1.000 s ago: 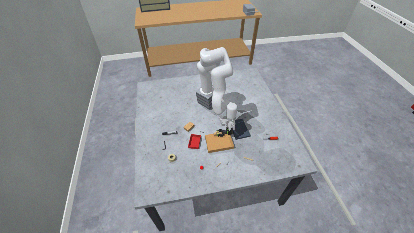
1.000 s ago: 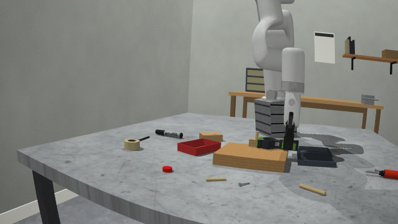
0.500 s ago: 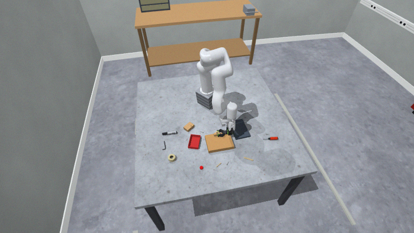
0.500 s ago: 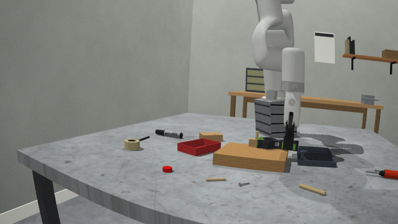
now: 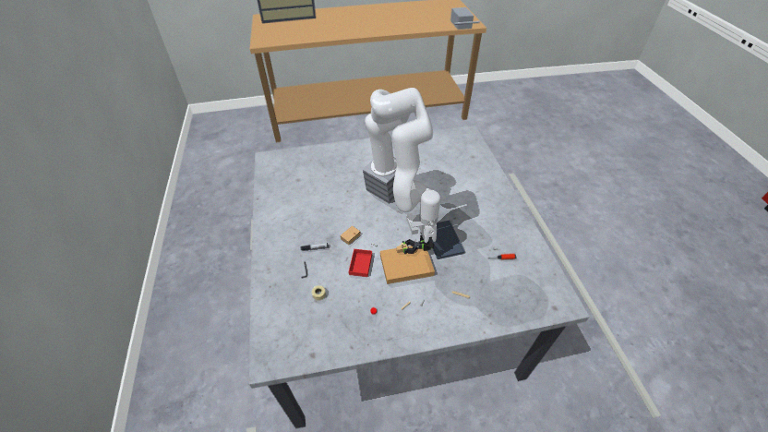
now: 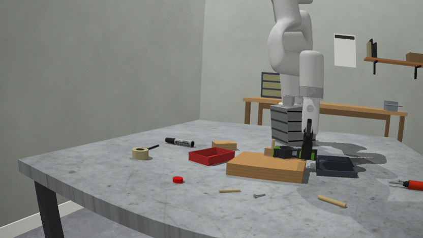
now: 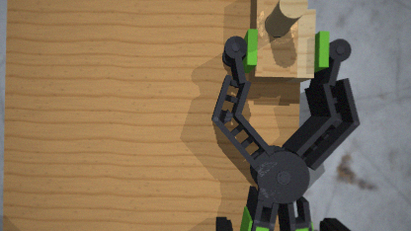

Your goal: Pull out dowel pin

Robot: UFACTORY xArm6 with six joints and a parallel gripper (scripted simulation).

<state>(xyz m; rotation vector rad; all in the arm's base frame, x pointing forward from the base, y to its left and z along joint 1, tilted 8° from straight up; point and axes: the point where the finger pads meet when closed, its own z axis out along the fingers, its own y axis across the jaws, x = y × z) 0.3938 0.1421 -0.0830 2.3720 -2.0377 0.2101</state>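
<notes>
My gripper is now 10 cm to the left of the dowel pin and 2 cm short of it. The rest, counted from my hand: dark tray 9 cm to the left, 5 cm below, 5 cm behind; then bench board 9 cm to the right, 7 cm ahead, 3 cm below; then wooden block 10 cm to the right, 2 cm ahead, 1 cm below.
</notes>
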